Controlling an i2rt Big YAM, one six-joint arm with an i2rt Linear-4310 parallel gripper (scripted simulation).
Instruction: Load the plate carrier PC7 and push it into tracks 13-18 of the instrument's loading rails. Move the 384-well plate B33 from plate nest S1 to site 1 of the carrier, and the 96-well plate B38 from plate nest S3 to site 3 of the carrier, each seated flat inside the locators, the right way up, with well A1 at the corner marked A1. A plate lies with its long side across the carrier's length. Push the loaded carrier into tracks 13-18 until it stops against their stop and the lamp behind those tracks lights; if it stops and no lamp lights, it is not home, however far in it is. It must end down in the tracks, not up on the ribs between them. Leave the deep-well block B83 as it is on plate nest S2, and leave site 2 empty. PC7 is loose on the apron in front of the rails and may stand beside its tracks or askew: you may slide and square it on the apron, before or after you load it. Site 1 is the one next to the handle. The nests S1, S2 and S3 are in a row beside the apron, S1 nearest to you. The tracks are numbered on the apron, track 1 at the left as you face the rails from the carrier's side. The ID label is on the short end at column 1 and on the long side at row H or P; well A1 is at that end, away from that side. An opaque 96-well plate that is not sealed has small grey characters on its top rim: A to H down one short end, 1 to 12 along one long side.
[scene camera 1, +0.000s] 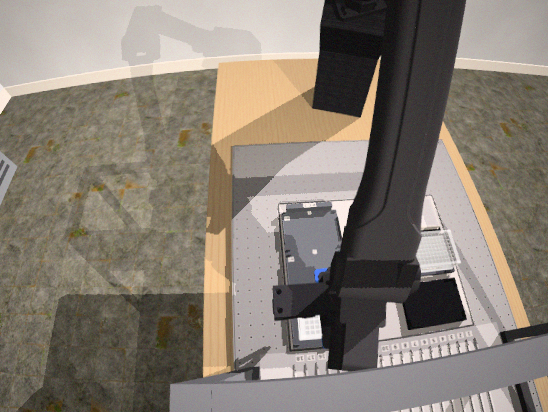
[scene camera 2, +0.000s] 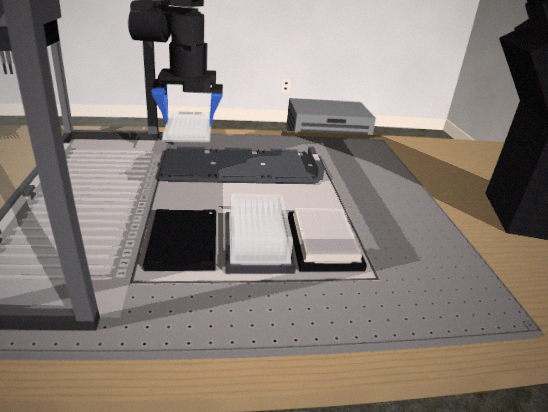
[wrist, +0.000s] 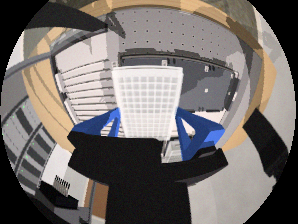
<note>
In view: my gripper (scene camera 2: 188, 124), a dark plate carrier PC7 (scene camera 2: 185, 164), a white 96-well plate B38 (scene camera 2: 183, 126) and a nest S3 (scene camera 2: 180, 239).
The dark plate carrier PC7 also shows in the wrist view (wrist: 206, 88). The white 96-well plate B38 also shows in the wrist view (wrist: 154, 113). My gripper is seen too in the wrist view (wrist: 147, 110).
</note>
